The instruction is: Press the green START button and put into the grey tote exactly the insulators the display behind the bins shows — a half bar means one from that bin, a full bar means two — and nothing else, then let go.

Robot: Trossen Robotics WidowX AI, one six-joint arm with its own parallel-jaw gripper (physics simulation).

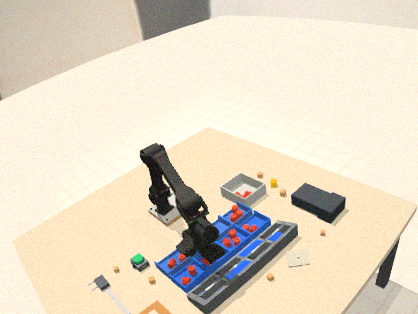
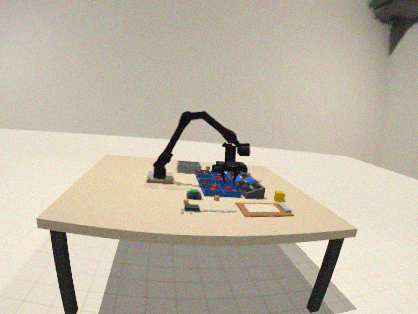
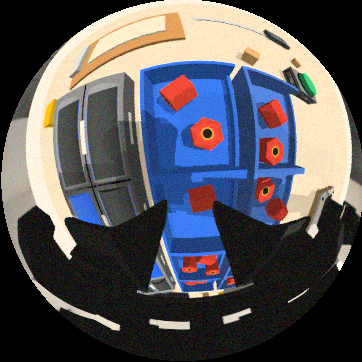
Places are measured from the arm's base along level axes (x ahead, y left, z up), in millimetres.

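Where they show: gripper, fingertip midpoint: (image 1: 208, 260) (image 2: 228, 184) (image 3: 190, 204); arm's base, link origin: (image 1: 164, 209) (image 2: 159, 177) (image 3: 325, 206).
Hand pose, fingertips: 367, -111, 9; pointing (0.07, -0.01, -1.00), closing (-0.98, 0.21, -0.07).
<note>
Each offset is from my fingertips to the top centre of the thing, as dx, dy, dz. "*": to the spot under its first point.
My gripper (image 1: 209, 254) (image 2: 229, 179) (image 3: 190, 204) is partly open and empty, low over a blue bin. A red insulator @[-13, +2, -1] (image 3: 202, 198) lies in that bin, seen between the fingertips. The blue bins (image 1: 260, 219) (image 3: 215, 90) hold other red insulators, including one @[-23, -62, +1] (image 3: 207, 133) standing upright and a tilted one @[-5, -108, -1] (image 3: 178, 93) in the neighbouring bin. The dark display (image 1: 209, 302) (image 3: 131, 95) shows blue bars in some cells; the arm hides part of the bins. The grey tote @[-153, +386, +23] (image 1: 230, 195) (image 2: 189, 167) has red insulators @[-126, +344, -1] (image 1: 243, 194) inside. The green START button @[-218, -153, +10] (image 1: 138, 259) (image 2: 194, 192) (image 3: 307, 85) stands beside the bins.
A black box @[+165, +474, +25] (image 1: 318, 201) stands beyond the display. A plug with a cable @[* -246, -312, -12] (image 1: 102, 282) (image 2: 192, 207), a wooden frame @[* -33, -304, -25] (image 2: 241, 208) (image 3: 175, 27), a yellow block @[+219, -189, +14] (image 2: 279, 196), a pale plate @[+243, +198, -25] (image 1: 298, 258) and small wooden cubes @[+215, +72, -13] (image 1: 270, 276) lie around the bins.
</note>
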